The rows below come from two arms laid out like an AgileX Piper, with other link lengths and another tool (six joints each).
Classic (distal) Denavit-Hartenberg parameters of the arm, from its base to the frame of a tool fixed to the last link. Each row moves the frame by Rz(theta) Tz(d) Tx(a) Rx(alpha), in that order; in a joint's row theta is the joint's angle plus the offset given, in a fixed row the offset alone. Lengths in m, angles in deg.
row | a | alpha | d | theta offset
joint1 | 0 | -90 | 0.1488 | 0
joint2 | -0.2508 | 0 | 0 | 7.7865
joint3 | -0.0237 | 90 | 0 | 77.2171
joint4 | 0 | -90 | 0.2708 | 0
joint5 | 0 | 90 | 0 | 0
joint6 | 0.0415 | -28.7 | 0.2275 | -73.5
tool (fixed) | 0 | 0 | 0.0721 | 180
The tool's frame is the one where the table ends.
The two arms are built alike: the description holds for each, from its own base.
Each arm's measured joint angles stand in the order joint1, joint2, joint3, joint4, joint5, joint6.
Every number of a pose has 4 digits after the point.
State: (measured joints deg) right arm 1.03 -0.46 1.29 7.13 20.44 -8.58; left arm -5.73 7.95 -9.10 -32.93 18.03 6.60
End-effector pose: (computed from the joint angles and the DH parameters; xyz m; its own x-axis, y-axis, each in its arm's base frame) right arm 0.2880 -0.0136 0.1008 0.0124 0.9672 0.2539 0.7094 -0.1874 0.6795; left arm 0.2852 -0.1235 0.1974 0.2374 0.9559 -0.1728 0.6283 -0.0154 0.7778
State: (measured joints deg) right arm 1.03 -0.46 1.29 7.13 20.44 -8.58; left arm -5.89 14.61 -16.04 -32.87 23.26 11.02
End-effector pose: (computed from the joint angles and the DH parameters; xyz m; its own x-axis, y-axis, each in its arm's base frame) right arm 0.2880 -0.0136 0.1008 0.0124 0.9672 0.2539 0.7094 -0.1874 0.6795; left arm 0.2820 -0.1343 0.2031 0.2943 0.9501 -0.1036 0.6605 -0.1239 0.7406
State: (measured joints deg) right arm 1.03 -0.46 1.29 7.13 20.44 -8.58; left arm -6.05 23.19 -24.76 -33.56 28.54 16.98
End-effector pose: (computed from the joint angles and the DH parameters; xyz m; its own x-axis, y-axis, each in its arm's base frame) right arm 0.2880 -0.0136 0.1008 0.0124 0.9672 0.2539 0.7094 -0.1874 0.6795; left arm 0.2833 -0.1455 0.2146 0.3684 0.9293 -0.0267 0.6741 -0.2472 0.6961
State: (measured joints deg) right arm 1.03 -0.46 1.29 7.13 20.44 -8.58; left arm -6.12 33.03 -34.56 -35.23 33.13 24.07
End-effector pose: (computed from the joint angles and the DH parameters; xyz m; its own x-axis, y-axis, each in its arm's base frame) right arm 0.2880 -0.0136 0.1008 0.0124 0.9672 0.2539 0.7094 -0.1874 0.6795; left arm 0.2928 -0.1569 0.2314 0.4500 0.8918 0.0471 0.6610 -0.3681 0.6539
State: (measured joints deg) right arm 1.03 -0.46 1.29 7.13 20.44 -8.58; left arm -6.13 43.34 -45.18 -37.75 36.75 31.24
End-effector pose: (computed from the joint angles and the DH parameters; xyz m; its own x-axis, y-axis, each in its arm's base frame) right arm 0.2880 -0.0136 0.1008 0.0124 0.9672 0.2539 0.7094 -0.1874 0.6795; left arm 0.3119 -0.1691 0.2546 0.5259 0.8434 0.1095 0.6212 -0.4689 0.6279
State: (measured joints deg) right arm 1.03 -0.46 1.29 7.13 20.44 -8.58; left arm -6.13 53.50 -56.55 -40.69 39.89 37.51
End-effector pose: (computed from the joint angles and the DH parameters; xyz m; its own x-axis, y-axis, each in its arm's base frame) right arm 0.2880 -0.0136 0.1008 0.0124 0.9672 0.2539 0.7094 -0.1874 0.6795; left arm 0.3379 -0.1829 0.2831 0.5895 0.7919 0.1594 0.5632 -0.5443 0.6217
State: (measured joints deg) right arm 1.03 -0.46 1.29 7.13 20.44 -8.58; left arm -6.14 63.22 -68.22 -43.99 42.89 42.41
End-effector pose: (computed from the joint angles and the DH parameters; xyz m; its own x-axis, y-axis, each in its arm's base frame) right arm 0.2880 -0.0136 0.1008 0.0124 0.9672 0.2539 0.7094 -0.1874 0.6795; left arm 0.3663 -0.1990 0.3134 0.6410 0.7430 0.1925 0.4983 -0.5936 0.6319
